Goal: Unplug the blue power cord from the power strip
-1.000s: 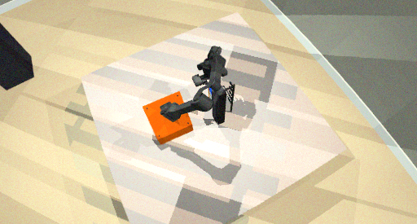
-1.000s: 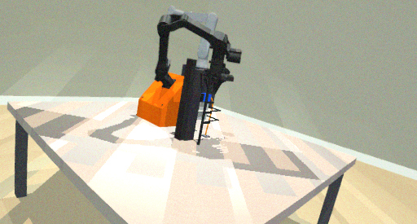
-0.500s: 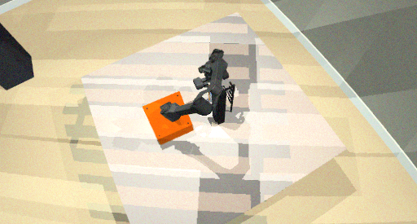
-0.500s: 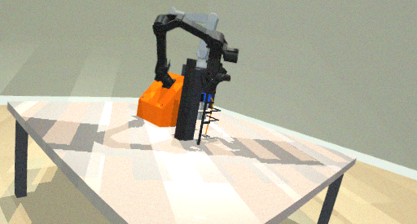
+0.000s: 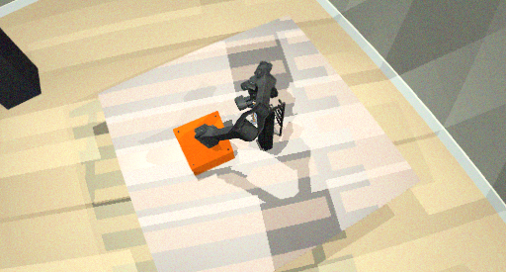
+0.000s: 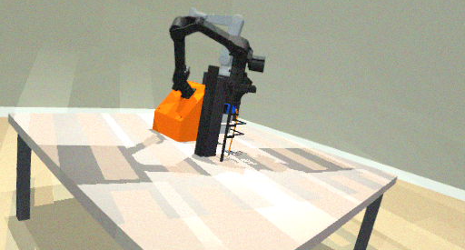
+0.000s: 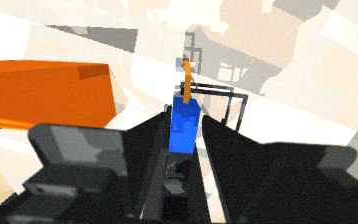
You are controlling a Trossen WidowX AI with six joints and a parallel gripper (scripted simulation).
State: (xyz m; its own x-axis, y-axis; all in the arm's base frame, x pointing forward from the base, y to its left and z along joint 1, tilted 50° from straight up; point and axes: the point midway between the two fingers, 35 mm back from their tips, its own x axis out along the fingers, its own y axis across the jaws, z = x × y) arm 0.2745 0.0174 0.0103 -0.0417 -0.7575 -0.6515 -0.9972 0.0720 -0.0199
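The blue plug is 3 cm to the right of my gripper tip.
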